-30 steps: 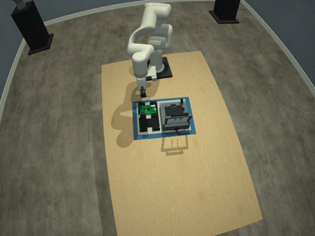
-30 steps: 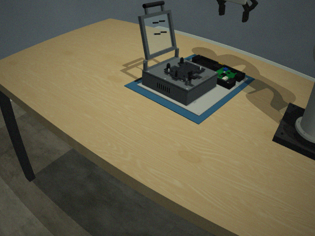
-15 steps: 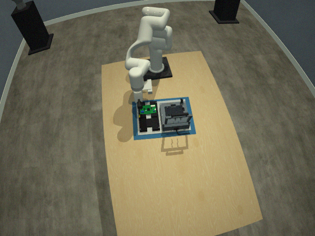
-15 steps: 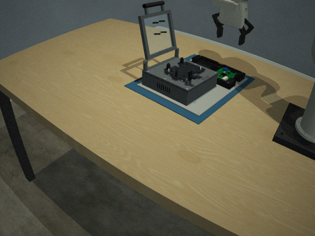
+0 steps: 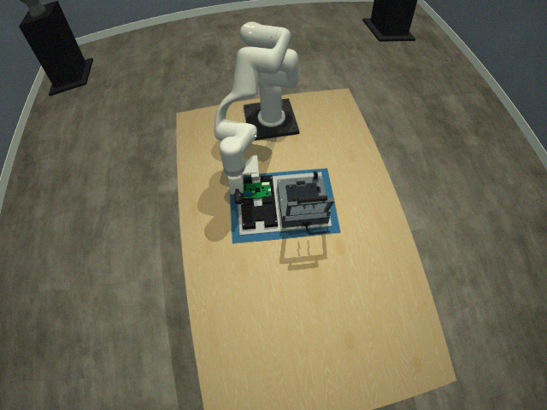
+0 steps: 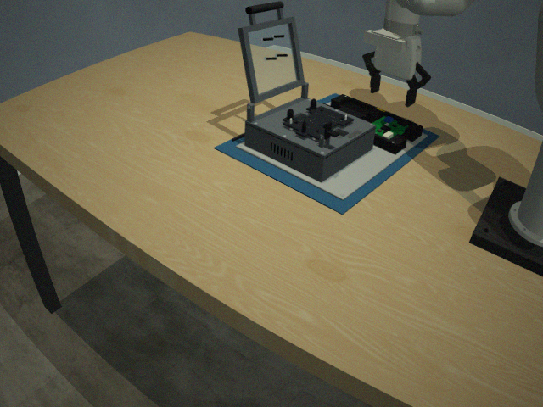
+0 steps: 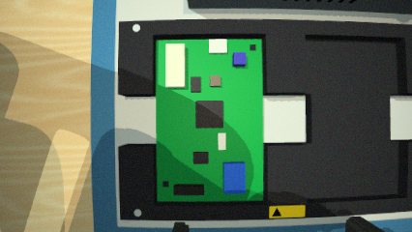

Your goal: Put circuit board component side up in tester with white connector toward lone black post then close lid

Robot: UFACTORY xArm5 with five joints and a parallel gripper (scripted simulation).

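Now: the green circuit board 70 mm to the left of my hand, 50 mm below it and 20 mm behind it. Also, from my hand: black nest 240 mm to the left, 60 mm ahead; clear lid 220 mm to the left, 180 mm ahead, 110 mm above.
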